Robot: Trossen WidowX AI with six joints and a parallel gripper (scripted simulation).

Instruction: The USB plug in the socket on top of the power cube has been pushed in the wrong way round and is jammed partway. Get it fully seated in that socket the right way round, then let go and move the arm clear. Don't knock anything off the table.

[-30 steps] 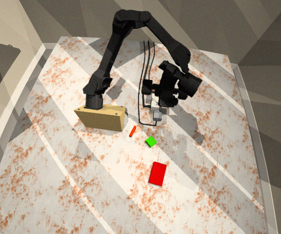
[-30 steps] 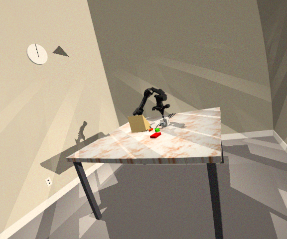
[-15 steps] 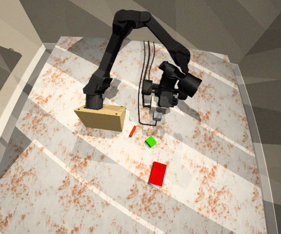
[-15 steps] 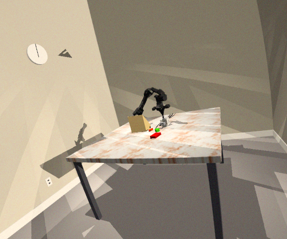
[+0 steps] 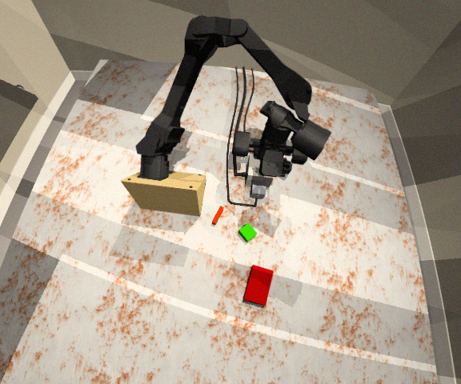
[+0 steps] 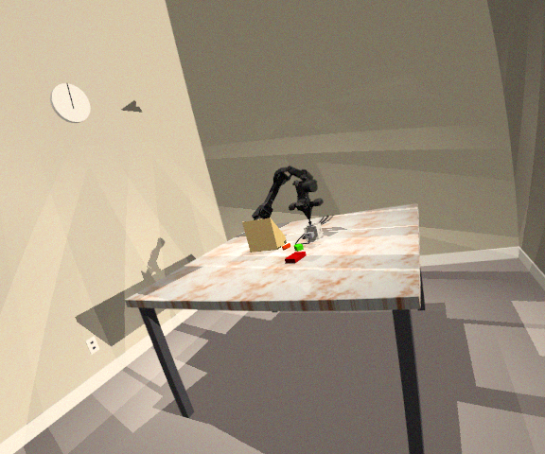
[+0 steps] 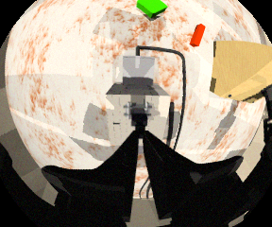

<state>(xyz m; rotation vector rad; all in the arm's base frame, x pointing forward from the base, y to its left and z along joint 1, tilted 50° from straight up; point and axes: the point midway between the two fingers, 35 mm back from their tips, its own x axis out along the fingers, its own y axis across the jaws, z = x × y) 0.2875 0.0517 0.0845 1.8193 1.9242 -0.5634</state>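
The dark usb plug is 20 mm below my gripper tip. Also, from my gripper tip: flat red block: 320 mm to the right, 110 mm below, 30 mm ahead; then orange stick: 140 mm to the right, 110 mm below, 110 mm behind; then green cube: 180 mm to the right, 100 mm below, 10 mm behind.
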